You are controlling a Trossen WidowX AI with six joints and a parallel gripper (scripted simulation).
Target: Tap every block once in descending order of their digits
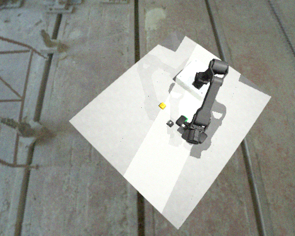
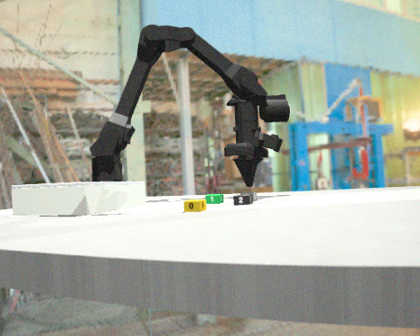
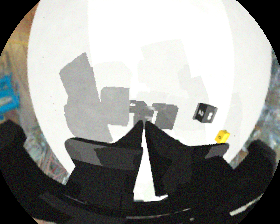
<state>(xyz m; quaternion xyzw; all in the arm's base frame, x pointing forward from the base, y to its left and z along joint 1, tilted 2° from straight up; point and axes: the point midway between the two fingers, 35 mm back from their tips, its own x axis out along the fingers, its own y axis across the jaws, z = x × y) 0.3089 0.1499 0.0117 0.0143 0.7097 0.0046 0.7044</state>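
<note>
My gripper tip is 2 cm short of the black block, 12 cm to the left of it and 2 cm above it. Round my gripper tip: yellow block 5 cm behind, 23 cm to the right, 2 cm below; green block 7 cm behind, 7 cm to the right, 2 cm below.
</note>
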